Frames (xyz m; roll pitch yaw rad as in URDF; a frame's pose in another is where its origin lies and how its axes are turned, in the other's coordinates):
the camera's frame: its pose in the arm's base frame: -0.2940 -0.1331 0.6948 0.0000 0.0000 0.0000
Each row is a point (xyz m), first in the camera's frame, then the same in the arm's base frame.
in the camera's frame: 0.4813 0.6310 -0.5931
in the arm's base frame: 0.1873 0.4979 0.1017
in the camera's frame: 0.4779 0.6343 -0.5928
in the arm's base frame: 0.1839 0.5012 0.1020
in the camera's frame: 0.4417 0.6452 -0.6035
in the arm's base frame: 0.1477 0.5121 0.0913
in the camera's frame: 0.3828 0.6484 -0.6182
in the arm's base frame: 0.0888 0.5153 0.0766
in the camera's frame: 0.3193 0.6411 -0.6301
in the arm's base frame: 0.0253 0.5080 0.0647
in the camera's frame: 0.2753 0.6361 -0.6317
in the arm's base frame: -0.0187 0.5030 0.0631
